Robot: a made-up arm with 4 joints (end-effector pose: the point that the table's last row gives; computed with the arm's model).
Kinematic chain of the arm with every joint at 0, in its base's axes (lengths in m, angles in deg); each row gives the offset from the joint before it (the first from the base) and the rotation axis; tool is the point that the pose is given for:
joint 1: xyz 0 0 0.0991 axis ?
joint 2: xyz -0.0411 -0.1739 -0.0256 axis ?
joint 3: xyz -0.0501 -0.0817 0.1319 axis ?
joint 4: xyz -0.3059 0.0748 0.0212 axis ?
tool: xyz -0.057 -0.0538 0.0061
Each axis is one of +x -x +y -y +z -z.
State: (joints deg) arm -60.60 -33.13 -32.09 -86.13
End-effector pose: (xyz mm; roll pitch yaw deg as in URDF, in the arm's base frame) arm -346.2 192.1 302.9 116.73 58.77 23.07
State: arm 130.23 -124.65 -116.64 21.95
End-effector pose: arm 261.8 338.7 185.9 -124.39 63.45 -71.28
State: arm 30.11 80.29 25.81 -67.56
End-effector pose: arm -336.1 -198.4 308.7 -110.53 18.65 -38.63
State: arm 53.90 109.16 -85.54 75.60
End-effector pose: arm 73.3 -171.8 -190.5 -175.77 4.80 142.79
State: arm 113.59 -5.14 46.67 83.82
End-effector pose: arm 569.9 -105.5 143.4 55.39 -85.72 105.06
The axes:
joint 1: +z
joint 2: -x
joint 3: +z
joint 4: -y

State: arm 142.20 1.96 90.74 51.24
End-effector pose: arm 451.7 406.6 200.6 0.04 -49.28 -127.09
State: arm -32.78 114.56 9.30 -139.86
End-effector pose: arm -273.8 220.6 90.0 -76.05 -22.35 -177.44
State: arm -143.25 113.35 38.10 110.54
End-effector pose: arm 275.0 189.3 259.9 -47.18 9.93 -36.97
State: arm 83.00 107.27 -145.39 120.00
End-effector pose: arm 114.0 140.5 -15.2 112.23 31.89 144.01
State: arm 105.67 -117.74 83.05 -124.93
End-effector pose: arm 219.0 -88.7 -323.6 6.19 6.98 -160.33
